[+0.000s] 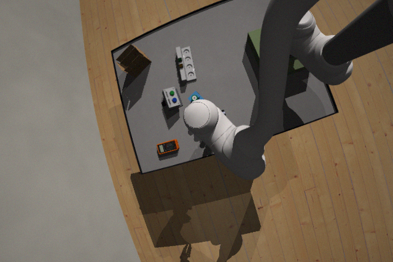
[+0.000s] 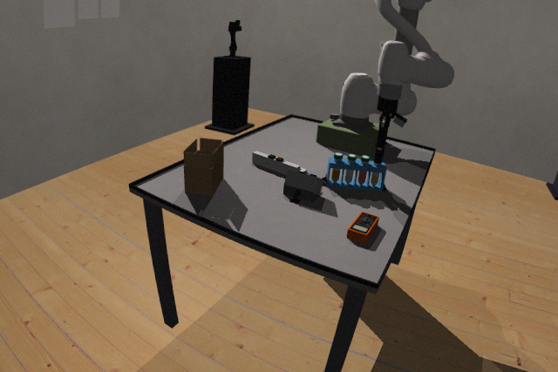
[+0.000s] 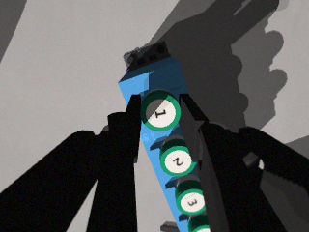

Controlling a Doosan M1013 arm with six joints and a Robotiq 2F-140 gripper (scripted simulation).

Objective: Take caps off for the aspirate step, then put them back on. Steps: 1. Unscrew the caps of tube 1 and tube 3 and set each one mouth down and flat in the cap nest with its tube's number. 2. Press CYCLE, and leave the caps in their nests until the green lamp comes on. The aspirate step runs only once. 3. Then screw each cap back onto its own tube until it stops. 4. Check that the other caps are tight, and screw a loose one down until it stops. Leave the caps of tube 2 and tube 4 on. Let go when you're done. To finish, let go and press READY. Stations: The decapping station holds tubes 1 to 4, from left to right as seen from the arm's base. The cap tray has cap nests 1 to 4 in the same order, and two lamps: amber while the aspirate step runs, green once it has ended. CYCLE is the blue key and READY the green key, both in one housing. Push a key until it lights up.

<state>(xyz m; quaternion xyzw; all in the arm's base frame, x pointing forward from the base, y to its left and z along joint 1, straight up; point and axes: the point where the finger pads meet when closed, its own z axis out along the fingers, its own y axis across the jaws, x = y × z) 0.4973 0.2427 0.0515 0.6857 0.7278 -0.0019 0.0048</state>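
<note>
My gripper is now 3 cm above the cap 1. Also, from my hand: cap 2 (2 cm ahead, 5 cm to the right, 3 cm below); then key housing (20 cm ahead, 22 cm to the right, 9 cm below); then blue key (18 cm ahead, 19 cm to the right, 8 cm below).
</note>
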